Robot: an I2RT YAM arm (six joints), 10 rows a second.
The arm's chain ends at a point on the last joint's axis. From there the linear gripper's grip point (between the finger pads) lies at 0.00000 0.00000 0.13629 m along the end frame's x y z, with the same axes.
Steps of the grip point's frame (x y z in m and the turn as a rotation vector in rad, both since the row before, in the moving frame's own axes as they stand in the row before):
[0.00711 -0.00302 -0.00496 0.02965 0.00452 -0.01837]
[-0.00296 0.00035 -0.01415 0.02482 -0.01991 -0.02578]
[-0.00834 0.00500 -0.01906 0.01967 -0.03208 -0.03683]
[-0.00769 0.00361 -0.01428 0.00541 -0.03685 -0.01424]
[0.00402 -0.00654 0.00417 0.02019 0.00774 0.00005]
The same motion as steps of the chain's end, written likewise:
[0.00653 0.00103 -0.00490 0.02965 0.00452 -0.01837]
[-0.00020 0.00370 -0.01408 0.02482 -0.01991 -0.02578]
[-0.00392 0.00760 -0.01896 0.01967 -0.03208 -0.03683]
[-0.00266 0.00431 -0.01419 0.00541 -0.03685 -0.01424]
[0.00297 -0.00379 0.00420 0.02019 0.00774 0.00005]

